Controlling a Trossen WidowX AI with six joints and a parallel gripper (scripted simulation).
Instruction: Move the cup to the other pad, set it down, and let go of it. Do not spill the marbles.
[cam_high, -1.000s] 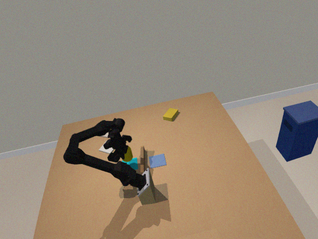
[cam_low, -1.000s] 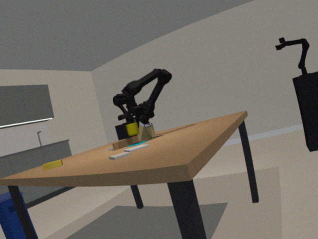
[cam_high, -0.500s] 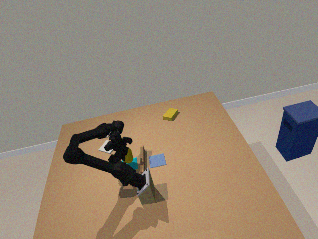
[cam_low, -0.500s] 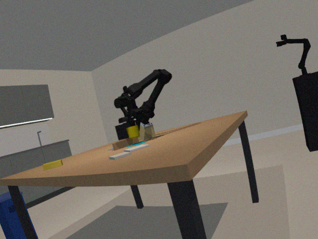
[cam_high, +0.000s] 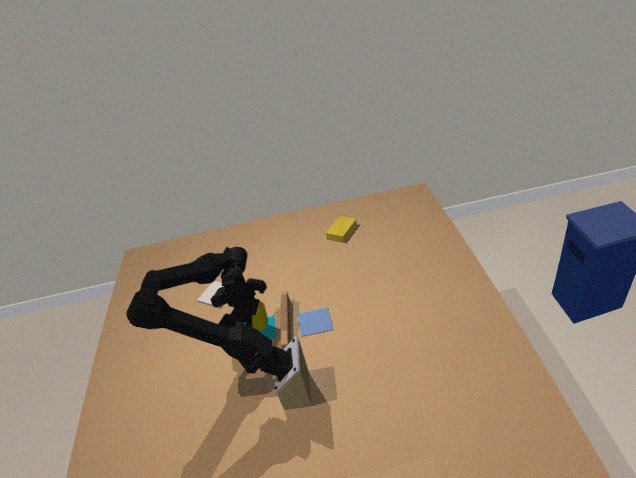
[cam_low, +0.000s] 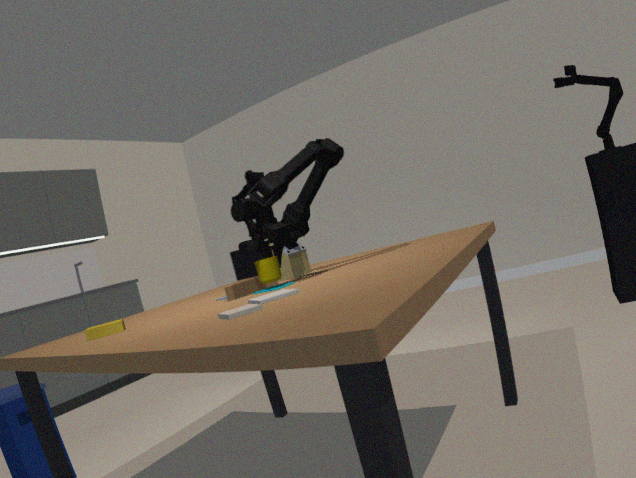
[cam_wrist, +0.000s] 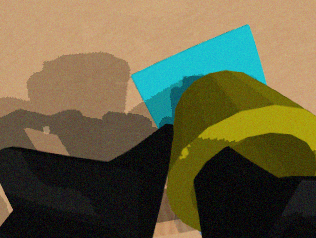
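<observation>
My gripper tip is now 2 cm short of the cyan pad, 1 cm to the left of it and 6 cm above it. The rest, counted from my gripper tip: light blue pad: 1 cm ahead, 18 cm to the right, 6 cm below; low wooden wall: 2 cm ahead, 10 cm to the right, 4 cm below; yellow cup: 2 cm ahead, 1 cm to the right.
</observation>
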